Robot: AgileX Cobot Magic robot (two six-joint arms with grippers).
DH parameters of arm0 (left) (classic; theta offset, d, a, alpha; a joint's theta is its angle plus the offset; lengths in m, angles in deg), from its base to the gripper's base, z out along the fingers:
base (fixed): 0 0 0 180
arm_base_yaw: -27.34 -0.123 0 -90
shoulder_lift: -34.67 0 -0.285 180
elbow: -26.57 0 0.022 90
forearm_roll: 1.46 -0.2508 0 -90
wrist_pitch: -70.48 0 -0.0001 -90
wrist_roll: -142.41 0.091 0 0
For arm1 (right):
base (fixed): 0 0 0 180
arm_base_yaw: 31.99 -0.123 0 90
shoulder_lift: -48.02 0 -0.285 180
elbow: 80.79 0 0.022 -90
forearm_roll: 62 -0.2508 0 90
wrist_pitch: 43.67 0 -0.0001 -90
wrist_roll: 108.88 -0.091 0 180
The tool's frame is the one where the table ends.
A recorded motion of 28 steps. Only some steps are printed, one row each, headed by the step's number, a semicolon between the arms.
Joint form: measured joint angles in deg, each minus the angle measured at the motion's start. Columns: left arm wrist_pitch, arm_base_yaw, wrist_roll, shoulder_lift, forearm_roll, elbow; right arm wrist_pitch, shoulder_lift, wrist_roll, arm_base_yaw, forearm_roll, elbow.
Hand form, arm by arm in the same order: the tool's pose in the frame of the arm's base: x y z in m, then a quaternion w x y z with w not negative. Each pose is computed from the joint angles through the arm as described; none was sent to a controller.
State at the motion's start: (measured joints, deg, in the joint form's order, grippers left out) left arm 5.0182 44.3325 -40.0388 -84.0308 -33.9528 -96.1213; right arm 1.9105 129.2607 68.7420 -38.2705 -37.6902 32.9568
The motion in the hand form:
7: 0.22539 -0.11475 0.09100 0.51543 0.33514 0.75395 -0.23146; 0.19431 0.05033 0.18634 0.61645 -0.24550 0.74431 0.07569
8: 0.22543 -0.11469 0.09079 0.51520 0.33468 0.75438 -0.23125; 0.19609 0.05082 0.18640 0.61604 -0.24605 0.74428 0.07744
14: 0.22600 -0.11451 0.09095 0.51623 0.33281 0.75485 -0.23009; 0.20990 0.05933 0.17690 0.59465 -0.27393 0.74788 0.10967
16: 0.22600 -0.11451 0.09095 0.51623 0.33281 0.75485 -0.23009; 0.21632 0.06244 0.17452 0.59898 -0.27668 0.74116 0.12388
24: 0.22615 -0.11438 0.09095 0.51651 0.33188 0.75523 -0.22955; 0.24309 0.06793 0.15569 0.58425 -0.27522 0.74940 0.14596
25: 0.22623 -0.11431 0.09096 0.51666 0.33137 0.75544 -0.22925; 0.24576 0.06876 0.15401 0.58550 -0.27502 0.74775 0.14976
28: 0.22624 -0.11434 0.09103 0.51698 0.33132 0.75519 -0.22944; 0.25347 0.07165 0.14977 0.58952 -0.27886 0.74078 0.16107
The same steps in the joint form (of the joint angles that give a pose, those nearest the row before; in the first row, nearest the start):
7: 0.00 0.00 0.00 -0.12 0.47 -0.05; 0.37 0.52 -0.71 0.00 1.82 1.21
8: 0.00 0.00 0.00 -0.17 0.53 -0.05; 0.46 0.97 -0.93 0.00 2.07 1.58
14: 0.00 0.00 0.00 -0.16 0.81 -0.11; 2.29 6.97 -4.01 0.00 7.98 4.38
16: 0.00 0.00 0.00 -0.16 0.81 -0.11; 5.06 9.65 -4.35 0.00 8.80 5.42
24: 0.00 0.00 0.00 -0.16 0.94 -0.11; 8.59 19.55 -4.54 0.00 9.41 10.08
25: 0.00 0.00 0.00 -0.16 1.02 -0.11; 9.43 20.58 -4.54 0.00 9.51 10.56
28: -0.05 0.00 0.00 -0.16 1.01 -0.11; 11.73 23.40 -4.55 0.00 10.33 12.10

